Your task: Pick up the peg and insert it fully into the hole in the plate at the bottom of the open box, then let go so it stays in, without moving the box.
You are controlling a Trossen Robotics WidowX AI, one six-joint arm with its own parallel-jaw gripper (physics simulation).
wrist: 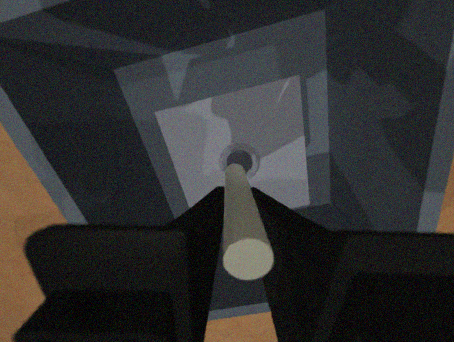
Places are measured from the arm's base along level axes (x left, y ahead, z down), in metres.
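Pixels of known places: gripper, fingertip midpoint: [235,194].
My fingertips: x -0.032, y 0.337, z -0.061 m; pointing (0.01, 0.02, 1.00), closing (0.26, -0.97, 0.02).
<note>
For each thing: its top centre in the pictures, then the offset to it from my fingertips. "*": a spot on its surface instead. Level surfaces: height alone.
- light grey plate, top centre: [239,164] dx -0.010, dy -0.006, dz +0.022 m
- open blue-grey box, surface spot: [35,135] * dx -0.056, dy +0.080, dz -0.014 m
- box's rim, surface spot: [432,210] * dx +0.023, dy -0.097, dz -0.015 m
- orange-brown table top, surface height: dz +0.083 m
The pale, cream-coloured peg [242,215] is held between the two black fingers of my gripper [235,194], which is shut on it. The peg points down into the box, with its near round end towards the camera. Its far tip overlaps the lower edge of the dark hole [240,157] in this view. Whether the tip is inside the hole or above it, I cannot tell. The hole has a grey ring around it and sits in the light grey plate [187,145]. The plate lies at the bottom of the open blue-grey box [35,135].
The dark inner walls of the box surround the plate and the fingers. The box's rim [432,210] shows at the right and also at the lower left. An orange-brown table top [20,200] shows outside the box. Shadows fall across the plate and the box floor.
</note>
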